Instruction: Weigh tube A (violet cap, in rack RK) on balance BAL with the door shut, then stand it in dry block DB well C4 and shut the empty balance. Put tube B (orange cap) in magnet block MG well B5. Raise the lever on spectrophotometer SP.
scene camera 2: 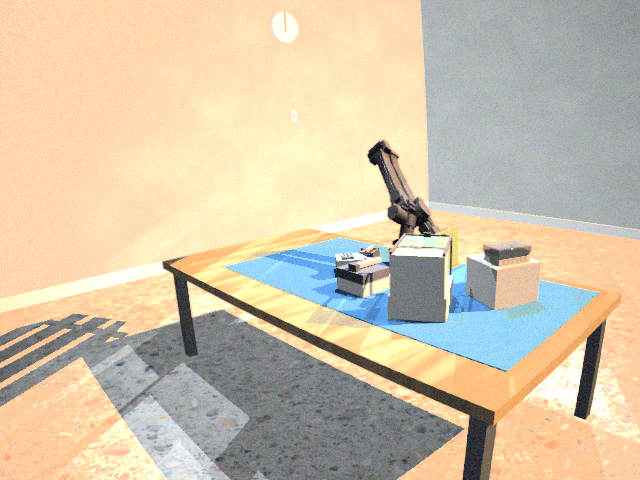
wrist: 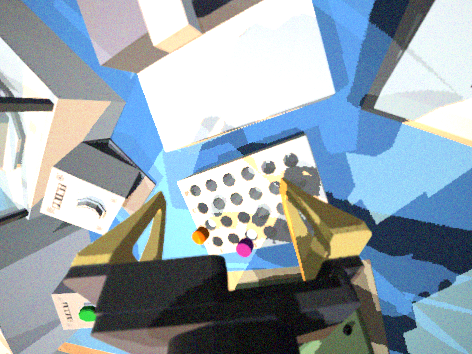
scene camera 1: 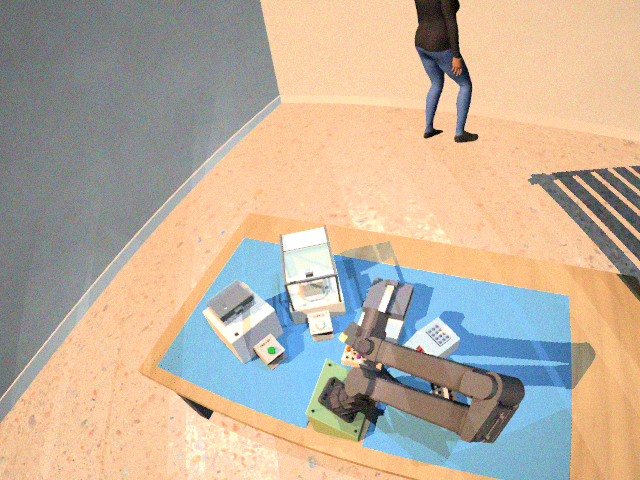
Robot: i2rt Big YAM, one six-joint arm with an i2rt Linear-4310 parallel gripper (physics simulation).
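In the wrist view, tube A's violet cap [wrist: 244, 247] [scene camera 1: 358, 356] and tube B's orange cap [wrist: 200, 235] [scene camera 1: 348, 349] stand at the lower side of the white rack RK [wrist: 185, 187]. My gripper [wrist: 222, 190] is open and empty above the rack, its yellow fingers far apart, with both caps below and between them. The balance BAL [scene camera 1: 309, 263] [scene camera 2: 417, 284] has glass walls; its door's state is unclear. A white block with wells [scene camera 1: 439, 333], apparently DB, stands right of the rack. A dark-topped instrument [scene camera 1: 403, 299] [scene camera 2: 362, 281], apparently SP, stands behind; its lever's state is unclear.
A box instrument with a dark clear lid [scene camera 1: 248, 322] [scene camera 2: 501, 281] stands left of the balance, beside a green-button box [scene camera 1: 269, 350] [wrist: 75, 312]. A dial box [scene camera 1: 320, 326] [wrist: 82, 200] is in front of the balance. A small block [scene camera 1: 443, 393] is partly hidden behind my arm. A person [scene camera 1: 439, 62] stands beyond the table.
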